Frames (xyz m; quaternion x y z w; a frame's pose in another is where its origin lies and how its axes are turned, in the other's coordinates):
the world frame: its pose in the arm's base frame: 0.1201 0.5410 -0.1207 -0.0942 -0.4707 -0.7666 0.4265
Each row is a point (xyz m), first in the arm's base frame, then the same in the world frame.
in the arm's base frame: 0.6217 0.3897 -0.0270
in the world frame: -0.1735 0.4618 -0.1998
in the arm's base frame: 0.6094 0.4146 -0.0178
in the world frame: -0.1750 0.4537 -0.1717
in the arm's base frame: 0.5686 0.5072 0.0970
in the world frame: -0.1394 0.4792 -0.0250
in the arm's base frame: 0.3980 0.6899 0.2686
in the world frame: -0.0435 0.4273 0.2579
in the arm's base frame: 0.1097 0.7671 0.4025
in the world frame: 0.1643 0.2842 0.4661
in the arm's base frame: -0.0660 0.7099 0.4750
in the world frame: 0.3448 0.2112 0.5045
